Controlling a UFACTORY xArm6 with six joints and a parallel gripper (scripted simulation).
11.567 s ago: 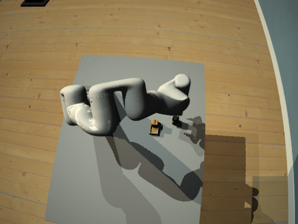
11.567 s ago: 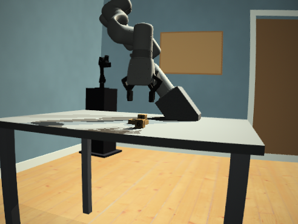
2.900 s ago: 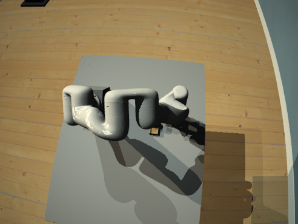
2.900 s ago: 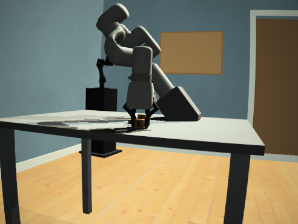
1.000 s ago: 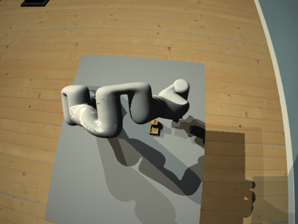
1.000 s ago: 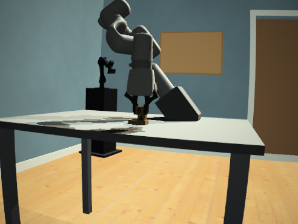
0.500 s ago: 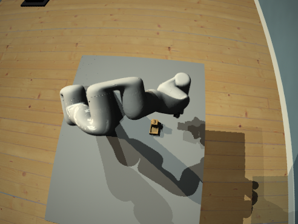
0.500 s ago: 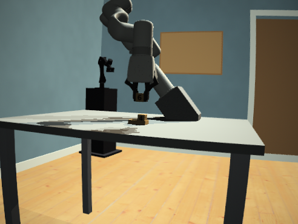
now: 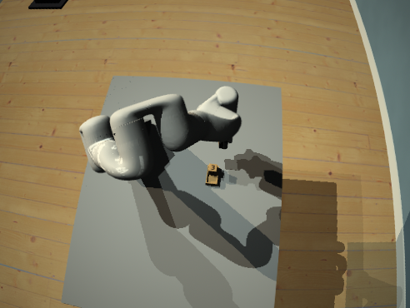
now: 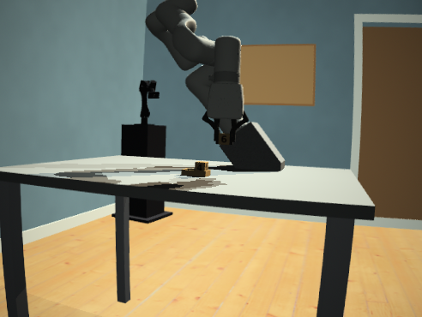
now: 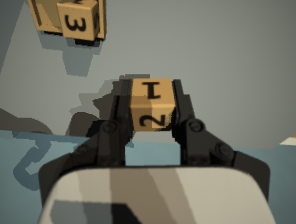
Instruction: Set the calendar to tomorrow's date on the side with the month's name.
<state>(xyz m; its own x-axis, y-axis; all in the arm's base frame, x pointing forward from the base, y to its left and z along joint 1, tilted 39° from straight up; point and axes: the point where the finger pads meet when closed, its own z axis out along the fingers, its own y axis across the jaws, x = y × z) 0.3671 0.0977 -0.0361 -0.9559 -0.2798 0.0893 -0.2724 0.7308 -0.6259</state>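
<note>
The wooden calendar tray lies 2 cm behind my hand, 10 cm to the right of it and 11 cm below it. From my hand the other things lie so: wooden number cube right at my hand.
</note>
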